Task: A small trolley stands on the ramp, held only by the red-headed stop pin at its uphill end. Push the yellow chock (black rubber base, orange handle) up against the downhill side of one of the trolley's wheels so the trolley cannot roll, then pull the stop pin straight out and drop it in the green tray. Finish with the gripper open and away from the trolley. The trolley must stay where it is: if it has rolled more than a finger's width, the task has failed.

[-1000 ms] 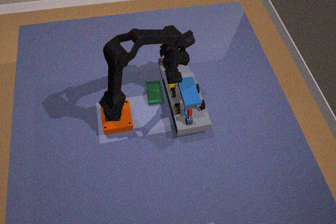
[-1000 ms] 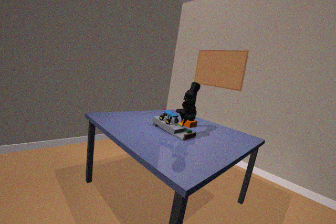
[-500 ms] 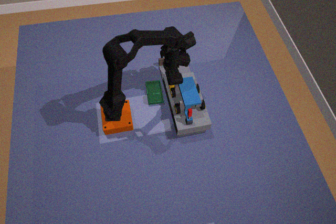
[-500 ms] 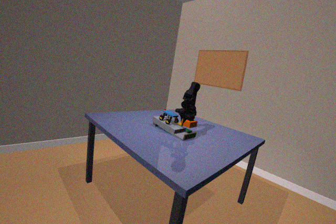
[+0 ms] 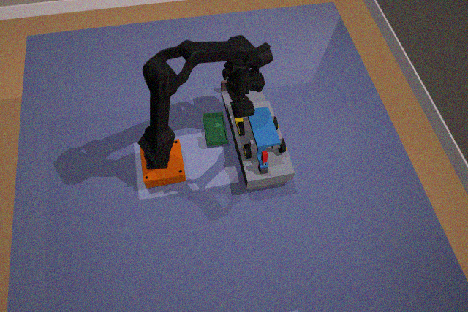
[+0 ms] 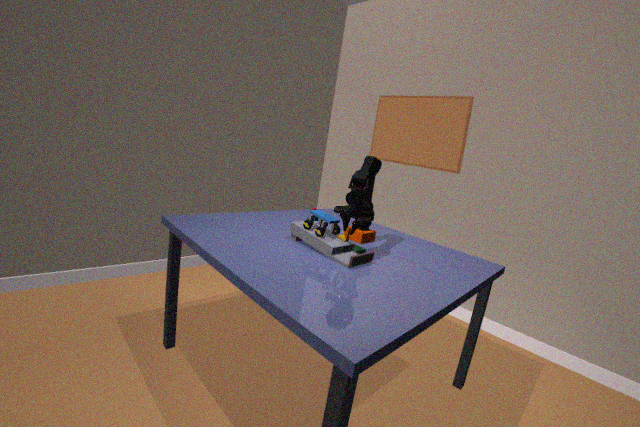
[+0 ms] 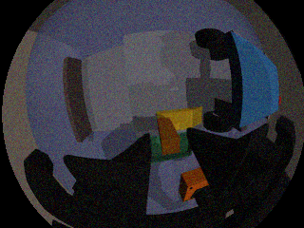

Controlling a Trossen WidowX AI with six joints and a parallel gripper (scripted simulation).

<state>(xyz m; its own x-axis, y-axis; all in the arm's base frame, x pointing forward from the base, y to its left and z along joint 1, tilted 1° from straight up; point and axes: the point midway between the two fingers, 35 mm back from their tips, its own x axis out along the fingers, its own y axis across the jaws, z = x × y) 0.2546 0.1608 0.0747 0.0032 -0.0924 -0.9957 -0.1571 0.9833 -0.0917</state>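
Now: the red-headed stop pin 7 cm ahead of my gripper tip, 21 cm to the right of it and 3 cm above it. Round my gripper tip: brown bar: 3 cm ahead, 15 cm to the left, 7 cm below; then green tray: 7 cm behind, 3 cm to the right, 11 cm below; then blue trolley: 7 cm ahead, 11 cm to the right, 1 cm above.
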